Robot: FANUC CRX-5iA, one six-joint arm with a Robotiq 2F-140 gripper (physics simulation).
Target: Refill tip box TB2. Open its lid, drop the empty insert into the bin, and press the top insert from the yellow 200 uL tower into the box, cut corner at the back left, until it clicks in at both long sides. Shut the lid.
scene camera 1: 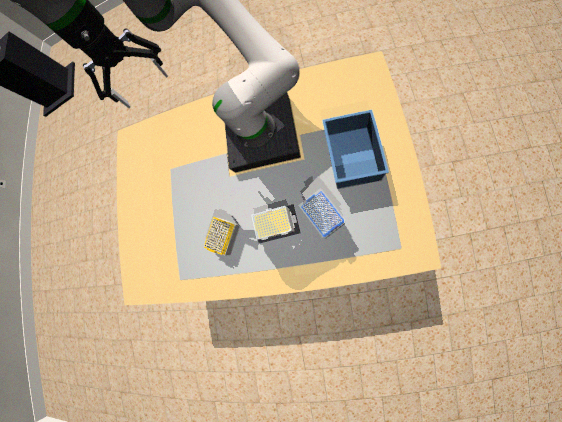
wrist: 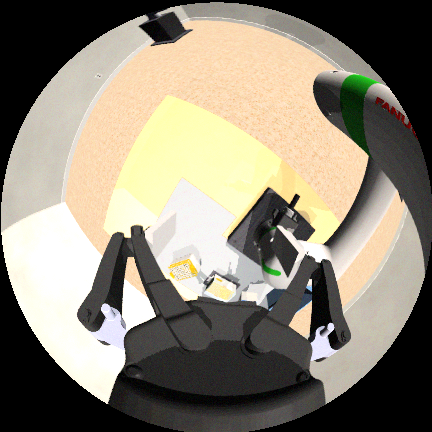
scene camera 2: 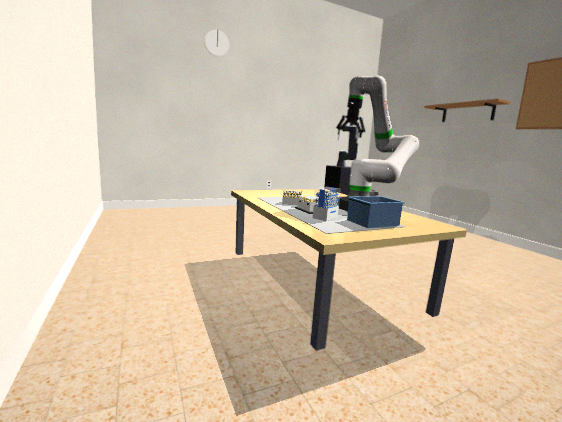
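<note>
The tip box TB2 (scene camera 1: 273,223) (wrist: 221,288) stands mid-mat, with a yellow grid on top inside a whitish edge. Its lid looks shut, but the clear part is hard to make out; whether an insert sits clicked in cannot be told. The yellow 200 uL tower (scene camera 1: 220,236) (scene camera 2: 292,196) (wrist: 184,268) stands left of it in scene camera 1, turned at an angle. The blue bin (scene camera 1: 361,178) (scene camera 2: 372,212) stands at the right; no insert is made out inside. My gripper (scene camera 1: 148,91) (scene camera 2: 351,135) (wrist: 225,229) is open and empty, high above and away from the box.
A blue tower (scene camera 1: 323,213) (scene camera 2: 327,200) stands between the box and the bin. The grey mat (scene camera 1: 192,200) lies on the yellow table (scene camera 1: 145,225). The arm's dark base plate (scene camera 1: 265,157) is behind the box. A black pedestal (scene camera 1: 37,72) (wrist: 167,27) stands beyond the table.
</note>
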